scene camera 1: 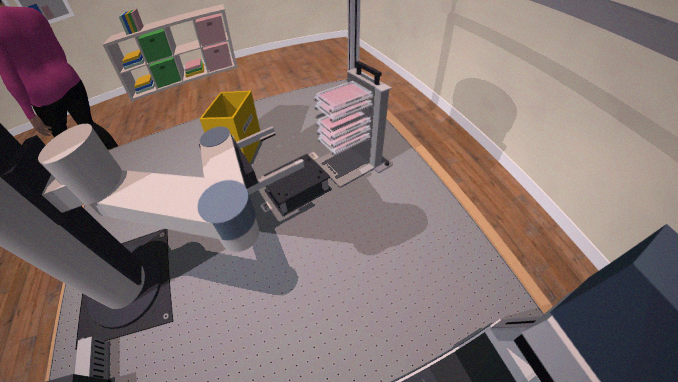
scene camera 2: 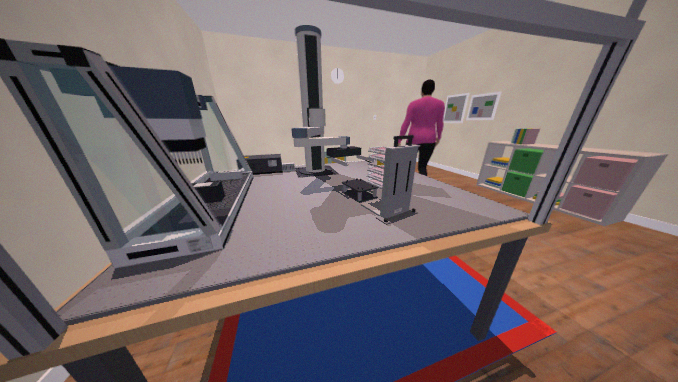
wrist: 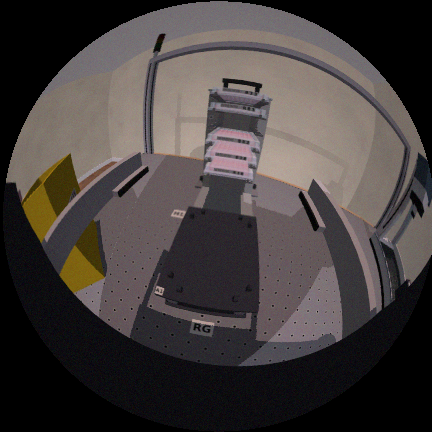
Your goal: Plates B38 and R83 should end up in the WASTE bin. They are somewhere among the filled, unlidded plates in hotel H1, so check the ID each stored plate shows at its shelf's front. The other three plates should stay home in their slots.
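Frame: origin at the arm's base, x back, y right, z up, level; metres.
Seen in the pictures: gripper, fingertip midpoint: [scene camera 1: 287, 144] [scene camera 2: 360, 162] [wrist: 222, 167]; arm's base, origin of the base link: [scene camera 1: 126, 286] [scene camera 2: 315, 172].
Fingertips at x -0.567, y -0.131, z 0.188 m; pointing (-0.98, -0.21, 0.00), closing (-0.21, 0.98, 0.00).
Pixels of each thing's top centre, then the offset from my fingertips to it. "spot": a spot on its surface instead.
- top plate, middle of its top: [wrist: 239, 93] [scene camera 1: 344, 92] [scene camera 2: 386, 148] dx -0.175, dy -0.038, dz +0.090 m
- second plate, middle of its top: [wrist: 238, 106] [scene camera 1: 344, 101] [scene camera 2: 386, 155] dx -0.175, dy -0.038, dz +0.062 m
- third plate, middle of its top: [wrist: 234, 132] [scene camera 1: 344, 118] dx -0.175, dy -0.038, dz +0.006 m
- fourth plate, middle of its top: [wrist: 232, 145] [scene camera 1: 344, 126] dx -0.175, dy -0.038, dz -0.022 m
- lowest plate, middle of its top: [wrist: 230, 157] [scene camera 1: 344, 134] dx -0.175, dy -0.038, dz -0.050 m
- yellow WASTE bin, middle of its top: [wrist: 39, 179] [scene camera 1: 226, 104] dx +0.132, dy -0.261, dz +0.024 m
- RG label, surface spot: [wrist: 202, 328] spot: dx +0.099, dy +0.028, dz -0.175 m
Hotel H1 [scene camera 1: 381, 125] [scene camera 2: 397, 185] [wrist: 235, 120] stands upright behind the black stand. In the wrist view it holds a top plate [wrist: 240, 96], a second plate [wrist: 237, 108] close below, then a gap, then a third plate [wrist: 232, 136], a fourth plate [wrist: 231, 151] and a lowest plate [wrist: 229, 167]. Dark ID marks show on their front edges, too small to read. My gripper [scene camera 1: 288, 146] [wrist: 222, 167] is open and empty, with its fingers apart above the black stand, facing the hotel and short of the plates. The yellow WASTE bin [scene camera 1: 217, 127] [wrist: 47, 195] stands left of the fingers, partly hidden by them.
The low black stand [scene camera 1: 295, 185] [scene camera 2: 360, 187] [wrist: 215, 255], with an RG label [wrist: 202, 328] before it, lies between arm and hotel. A large framed machine [scene camera 1: 620, 285] [scene camera 2: 155, 100] stands at the table's other side. A person [scene camera 1: 37, 60] [scene camera 2: 425, 120] stands beyond the table.
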